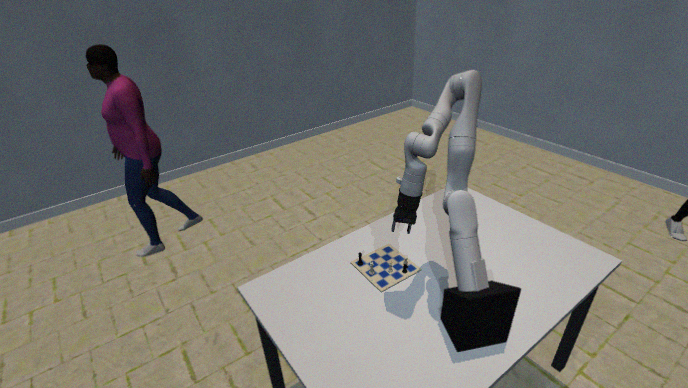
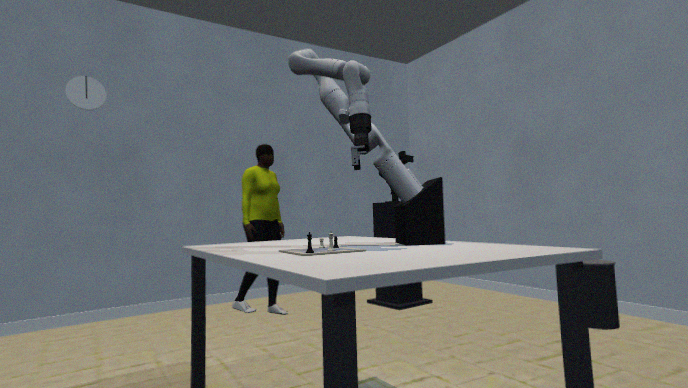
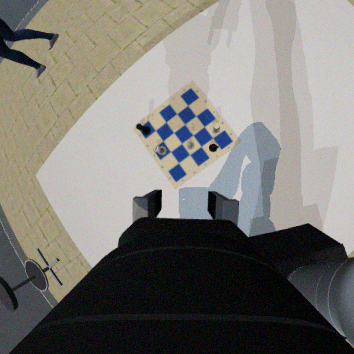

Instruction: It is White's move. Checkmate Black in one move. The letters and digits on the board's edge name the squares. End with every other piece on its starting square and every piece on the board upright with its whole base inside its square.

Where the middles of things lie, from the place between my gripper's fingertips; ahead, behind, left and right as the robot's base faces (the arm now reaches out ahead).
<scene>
My gripper is now 120 mm short of the blue-and-cream chessboard (image 1: pixel 382 279), 60 mm to the left of it and 280 mm above it.
</scene>
